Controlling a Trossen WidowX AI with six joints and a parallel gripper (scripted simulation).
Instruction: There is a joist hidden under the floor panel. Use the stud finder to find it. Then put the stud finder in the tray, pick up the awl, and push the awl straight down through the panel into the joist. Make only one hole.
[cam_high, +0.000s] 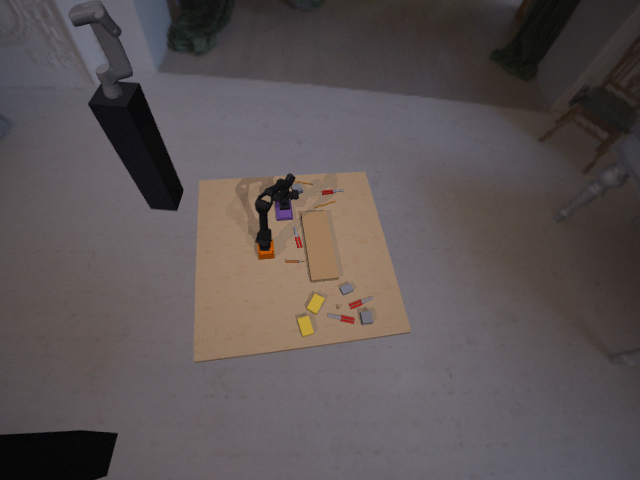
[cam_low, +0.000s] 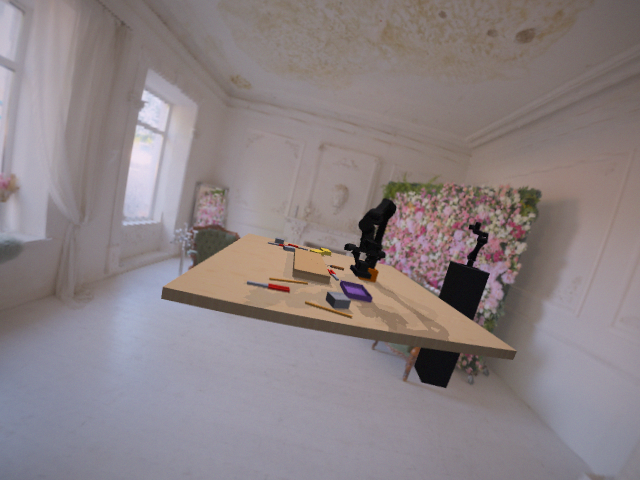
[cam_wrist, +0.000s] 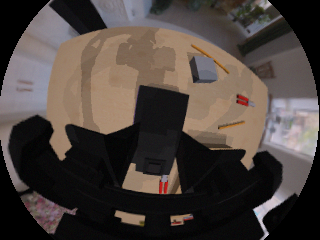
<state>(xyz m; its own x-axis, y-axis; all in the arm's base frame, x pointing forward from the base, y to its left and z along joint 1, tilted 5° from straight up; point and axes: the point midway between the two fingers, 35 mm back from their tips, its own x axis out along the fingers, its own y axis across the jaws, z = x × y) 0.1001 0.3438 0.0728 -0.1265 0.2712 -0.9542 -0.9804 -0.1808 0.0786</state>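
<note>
Now: the purple tray 1 cm to the right of my gripper tip and 11 cm below it. From my gripper tip the other things lie so: stud finder 2 cm to the right, 2 cm above; then awl 12 cm ahead, 41 cm to the right, 11 cm below.
</note>
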